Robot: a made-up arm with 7 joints. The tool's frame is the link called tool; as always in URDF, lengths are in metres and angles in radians.
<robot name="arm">
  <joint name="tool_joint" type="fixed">
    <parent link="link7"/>
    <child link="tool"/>
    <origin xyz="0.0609 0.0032 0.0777" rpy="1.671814 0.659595 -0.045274"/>
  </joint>
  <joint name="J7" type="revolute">
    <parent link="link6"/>
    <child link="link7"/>
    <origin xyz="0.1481 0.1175 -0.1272"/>
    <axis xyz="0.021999 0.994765 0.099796"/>
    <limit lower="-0.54" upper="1.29" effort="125" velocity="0.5"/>
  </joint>
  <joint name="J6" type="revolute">
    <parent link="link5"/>
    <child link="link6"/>
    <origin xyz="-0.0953 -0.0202 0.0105"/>
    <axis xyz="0 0 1"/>
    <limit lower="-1.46" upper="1.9" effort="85" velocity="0.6"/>
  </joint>
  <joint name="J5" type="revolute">
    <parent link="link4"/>
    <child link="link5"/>
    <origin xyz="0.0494 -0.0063 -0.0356"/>
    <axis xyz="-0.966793 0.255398 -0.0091"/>
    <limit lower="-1.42" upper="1.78" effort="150" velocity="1.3"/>
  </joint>
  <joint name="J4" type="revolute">
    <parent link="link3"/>
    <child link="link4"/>
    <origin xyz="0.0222 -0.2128 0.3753"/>
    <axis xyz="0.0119 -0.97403 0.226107"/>
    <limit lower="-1.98" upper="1.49" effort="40" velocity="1.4"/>
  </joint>
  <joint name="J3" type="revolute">
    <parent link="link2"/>
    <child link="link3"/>
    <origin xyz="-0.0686 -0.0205 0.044"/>
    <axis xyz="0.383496 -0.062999 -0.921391"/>
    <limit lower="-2.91" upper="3.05" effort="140" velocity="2.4"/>
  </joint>
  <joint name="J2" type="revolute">
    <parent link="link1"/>
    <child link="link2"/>
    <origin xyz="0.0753 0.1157 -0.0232"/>
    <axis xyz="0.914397 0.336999 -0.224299"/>
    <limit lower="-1.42" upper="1.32" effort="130" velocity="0.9"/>
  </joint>
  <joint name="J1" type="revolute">
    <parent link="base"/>
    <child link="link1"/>
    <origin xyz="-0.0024 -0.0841 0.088"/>
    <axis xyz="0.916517 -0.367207 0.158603"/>
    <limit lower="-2.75" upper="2.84" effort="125" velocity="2.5"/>
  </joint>
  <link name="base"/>
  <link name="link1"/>
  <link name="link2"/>
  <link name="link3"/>
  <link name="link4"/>
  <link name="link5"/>
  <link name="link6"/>
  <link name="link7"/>
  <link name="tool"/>
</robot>
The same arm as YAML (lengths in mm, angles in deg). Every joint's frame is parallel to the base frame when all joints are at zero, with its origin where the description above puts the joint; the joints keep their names.
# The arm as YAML. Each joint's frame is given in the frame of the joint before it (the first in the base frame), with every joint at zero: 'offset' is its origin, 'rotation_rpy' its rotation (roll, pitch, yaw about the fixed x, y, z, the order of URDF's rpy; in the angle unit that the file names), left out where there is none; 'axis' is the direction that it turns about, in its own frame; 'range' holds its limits. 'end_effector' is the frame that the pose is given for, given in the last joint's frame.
length_unit: mm
angle_unit: deg
chain:
  - id: J1
    offset: [-2.4, -84.1, 88.0]
    axis: [0.916517, -0.367207, 0.158603]
    range: [-157.56, 162.72]
  - id: J2
    offset: [75.3, 115.7, -23.2]
    axis: [0.914397, 0.336999, -0.224299]
    range: [-81.36, 75.63]
  - id: J3
    offset: [-68.6, -20.5, 44.0]
    axis: [0.383496, -0.062999, -0.921391]
    range: [-166.73, 174.75]
  - id: J4
    offset: [22.2, -212.8, 375.3]
    axis: [0.0119, -0.97403, 0.226107]
    range: [-113.45, 85.37]
  - id: J5
    offset: [49.4, -6.3, -35.6]
    axis: [-0.966793, 0.255398, -0.0091]
    range: [-81.36, 101.99]
  - id: J6
    offset: [-95.3, -20.2, 10.5]
    axis: [0.0, 0.0, 1.0]
    range: [-83.65, 108.86]
  - id: J7
    offset: [148.1, 117.5, -127.2]
    axis: [0.021999, 0.994765, 0.099796]
    range: [-30.94, 73.91]
end_effector:
  offset: [60.9, 3.2, 77.7]
  rotation_rpy: [95.79, 37.79, -2.59]

